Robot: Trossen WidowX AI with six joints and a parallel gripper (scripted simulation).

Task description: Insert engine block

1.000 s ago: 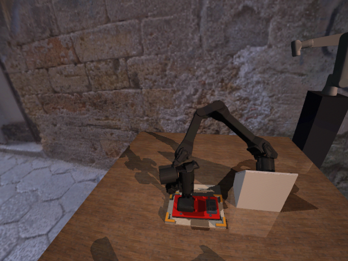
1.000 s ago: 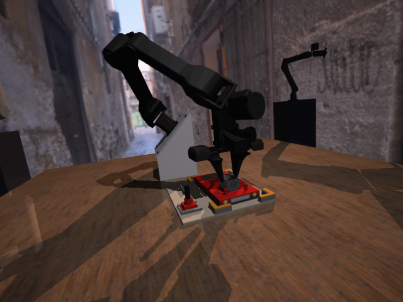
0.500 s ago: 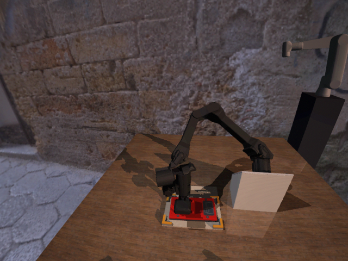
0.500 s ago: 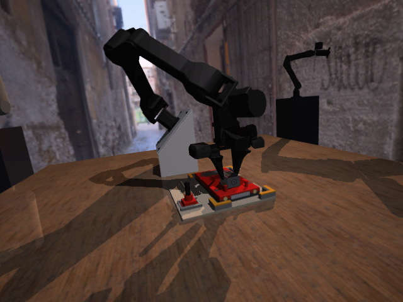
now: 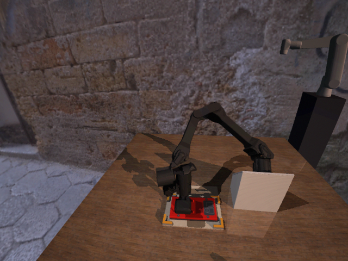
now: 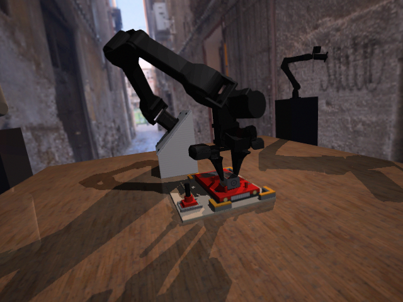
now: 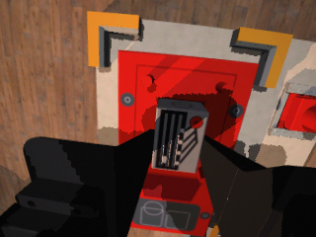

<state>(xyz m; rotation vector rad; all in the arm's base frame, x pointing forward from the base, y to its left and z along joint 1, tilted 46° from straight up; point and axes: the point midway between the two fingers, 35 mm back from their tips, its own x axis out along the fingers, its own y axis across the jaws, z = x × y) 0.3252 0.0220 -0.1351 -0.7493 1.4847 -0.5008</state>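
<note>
Right now the grey engine block is 10 mm below my gripper tip. Round my gripper tip: grey base plate 30 mm below, 30 mm behind, 20 mm to the right.
</note>
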